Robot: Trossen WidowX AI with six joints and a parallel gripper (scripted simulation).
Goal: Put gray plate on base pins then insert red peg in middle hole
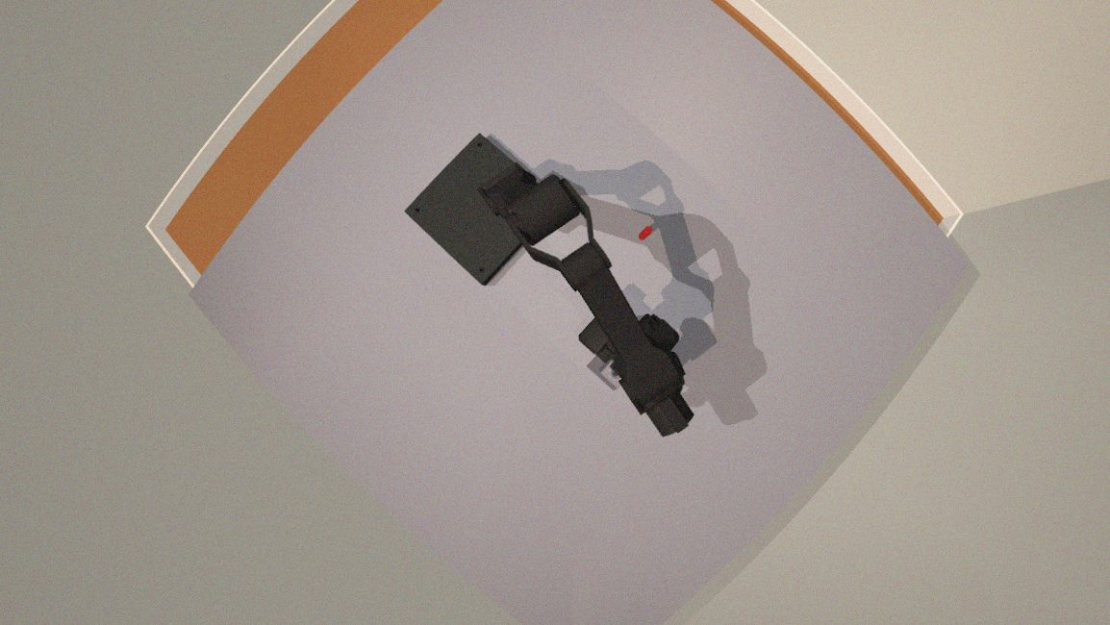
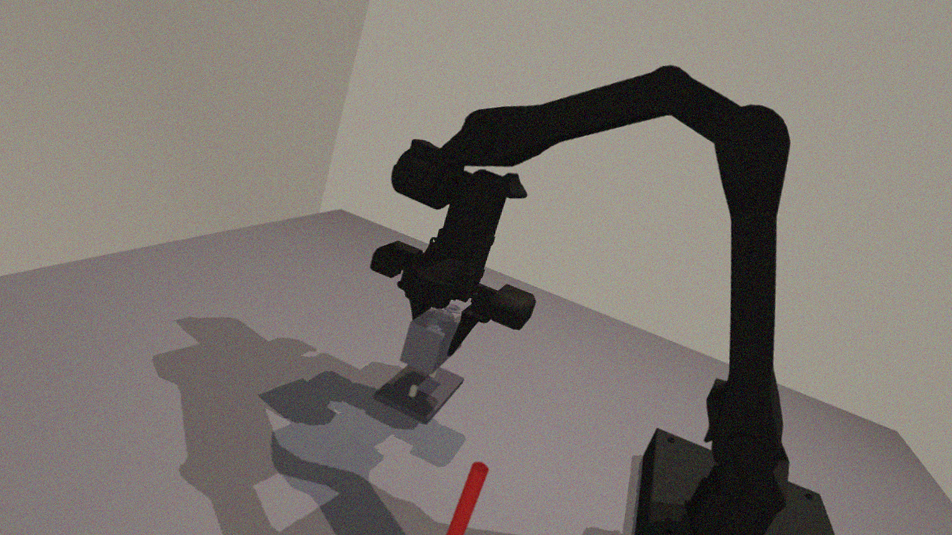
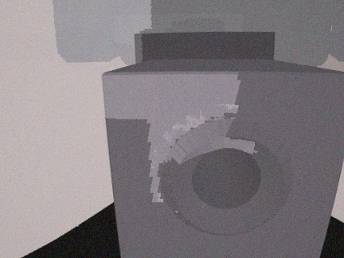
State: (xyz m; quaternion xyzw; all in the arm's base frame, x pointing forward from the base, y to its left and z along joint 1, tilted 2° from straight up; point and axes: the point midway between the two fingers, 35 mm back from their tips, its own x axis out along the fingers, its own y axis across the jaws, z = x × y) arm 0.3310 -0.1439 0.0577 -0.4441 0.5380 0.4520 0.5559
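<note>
The base is 5 cm below my gripper tip. Round my gripper tip: red peg (22 cm to the left, 8 cm behind, 2 cm below); gray plate (3 cm above).
</note>
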